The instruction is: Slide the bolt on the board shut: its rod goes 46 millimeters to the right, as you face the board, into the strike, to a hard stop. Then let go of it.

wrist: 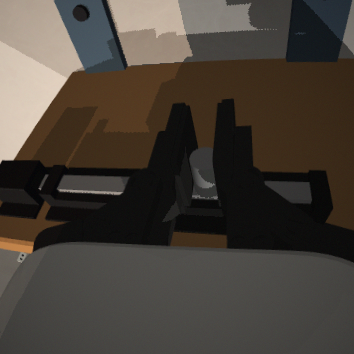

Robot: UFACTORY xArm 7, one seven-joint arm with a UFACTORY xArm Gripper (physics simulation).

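Frame: origin at the arm's base, x back, y down, z right, level; millimetres.
Where they show: gripper, fingertip midpoint: [207,125].
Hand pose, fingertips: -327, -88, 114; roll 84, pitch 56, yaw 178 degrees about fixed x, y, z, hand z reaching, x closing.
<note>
Each offset is from my fingertips to the centre of the thing, as dx, dy, dz. "spot": to the spot under its first point.
The bolt's grey round knob {-8, -23, +5} [202,162] stands up from the rod, between the two black fingers. My gripper [207,125] is shut on the knob, with a finger close against each side of it; the fingertips reach past it. The bolt's grey rod {-7, -23, +32} [92,184] lies in a black guide housing {spot: -46, -25, -32} [321,192] and shows on both sides of the fingers. The black strike block {spot: +53, -25, +94} [19,176] is at the left of the view, a narrow gap away from the housing, with a little pale metal showing in that gap. The fingers hide the rod's middle.
The brown board {-23, +31, +38} [260,95] carries the bolt parts. Two blue uprights [92,37] [315,37] stand beyond its far edge, the left one with a dark round spot. The board's near edge {spot: +35, -58, +111} [15,245] shows at the lower left. The grey gripper body fills the bottom.
</note>
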